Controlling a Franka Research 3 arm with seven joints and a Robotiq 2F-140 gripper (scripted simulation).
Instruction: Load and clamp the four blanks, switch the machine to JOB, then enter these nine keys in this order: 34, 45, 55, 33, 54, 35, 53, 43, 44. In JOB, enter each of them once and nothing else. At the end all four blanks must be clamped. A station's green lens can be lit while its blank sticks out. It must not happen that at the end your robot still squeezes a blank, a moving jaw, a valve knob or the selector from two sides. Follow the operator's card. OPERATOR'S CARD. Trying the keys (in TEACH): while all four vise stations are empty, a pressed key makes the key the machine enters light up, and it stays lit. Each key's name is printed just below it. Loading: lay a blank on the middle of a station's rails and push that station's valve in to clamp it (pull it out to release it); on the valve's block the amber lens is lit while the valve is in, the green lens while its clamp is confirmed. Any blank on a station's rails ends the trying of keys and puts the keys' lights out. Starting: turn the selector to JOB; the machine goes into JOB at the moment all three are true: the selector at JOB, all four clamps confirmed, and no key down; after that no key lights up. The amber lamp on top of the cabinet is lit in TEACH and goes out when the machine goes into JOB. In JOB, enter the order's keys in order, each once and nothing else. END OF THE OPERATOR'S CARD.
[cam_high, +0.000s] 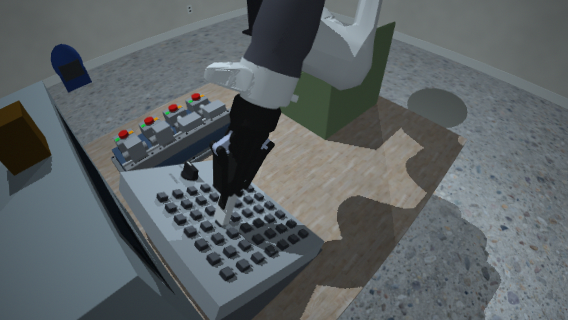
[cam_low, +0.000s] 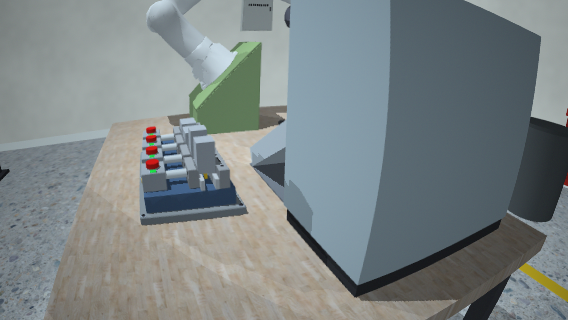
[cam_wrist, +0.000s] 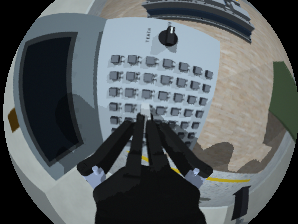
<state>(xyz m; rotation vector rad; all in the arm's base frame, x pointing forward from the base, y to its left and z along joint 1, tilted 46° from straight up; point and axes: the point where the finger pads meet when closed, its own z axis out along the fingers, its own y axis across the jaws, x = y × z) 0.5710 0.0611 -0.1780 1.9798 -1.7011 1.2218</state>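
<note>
My gripper is now 1 cm past the key, 4 cm to the right of it and 5 cm above it. From my hand the other things lie so: grey keypad 1 cm ahead, 5 cm to the right, 8 cm below; then black selector knob 2 cm behind, 16 cm to the right, 4 cm below.
</note>
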